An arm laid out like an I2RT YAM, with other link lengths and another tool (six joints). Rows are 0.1 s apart.
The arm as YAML. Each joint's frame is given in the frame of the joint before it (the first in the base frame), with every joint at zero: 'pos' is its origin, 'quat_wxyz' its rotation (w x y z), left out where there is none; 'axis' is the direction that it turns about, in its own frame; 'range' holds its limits. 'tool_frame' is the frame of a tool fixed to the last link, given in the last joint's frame.
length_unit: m
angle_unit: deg
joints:
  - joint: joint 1
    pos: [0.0, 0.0, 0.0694]
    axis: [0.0, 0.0, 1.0]
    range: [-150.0, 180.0]
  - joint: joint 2
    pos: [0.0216, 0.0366, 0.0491]
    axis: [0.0, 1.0, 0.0]
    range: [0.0, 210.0]
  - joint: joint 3
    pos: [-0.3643, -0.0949, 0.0]
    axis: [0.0, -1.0, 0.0]
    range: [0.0, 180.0]
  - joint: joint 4
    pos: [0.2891, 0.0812, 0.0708]
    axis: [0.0, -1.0, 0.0]
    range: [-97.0, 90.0]
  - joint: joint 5
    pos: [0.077, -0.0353, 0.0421]
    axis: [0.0, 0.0, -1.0]
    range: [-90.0, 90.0]
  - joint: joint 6
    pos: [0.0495, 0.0, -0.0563]
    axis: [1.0, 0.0, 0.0]
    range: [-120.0, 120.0]
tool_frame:
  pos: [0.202, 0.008, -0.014]
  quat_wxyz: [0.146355, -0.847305, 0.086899, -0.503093]
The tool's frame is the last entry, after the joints.
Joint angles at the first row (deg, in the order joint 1, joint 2, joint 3, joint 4, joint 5, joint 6):
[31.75, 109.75, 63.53, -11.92, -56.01, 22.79]
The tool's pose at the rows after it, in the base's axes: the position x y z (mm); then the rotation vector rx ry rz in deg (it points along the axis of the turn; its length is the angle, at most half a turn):
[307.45, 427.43, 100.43, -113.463, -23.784, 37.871]
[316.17, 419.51, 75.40, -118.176, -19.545, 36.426]
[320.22, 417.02, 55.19, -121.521, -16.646, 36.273]
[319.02, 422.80, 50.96, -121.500, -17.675, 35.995]
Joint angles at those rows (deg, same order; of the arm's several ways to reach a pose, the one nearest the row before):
[31.77, 109.76, 59.83, -4.99, -55.16, 24.84]
[32.03, 109.91, 58.28, -4.14, -49.67, 25.96]
[32.77, 110.83, 57.95, -4.10, -45.80, 26.83]
[33.45, 111.59, 57.91, -2.72, -45.67, 26.81]

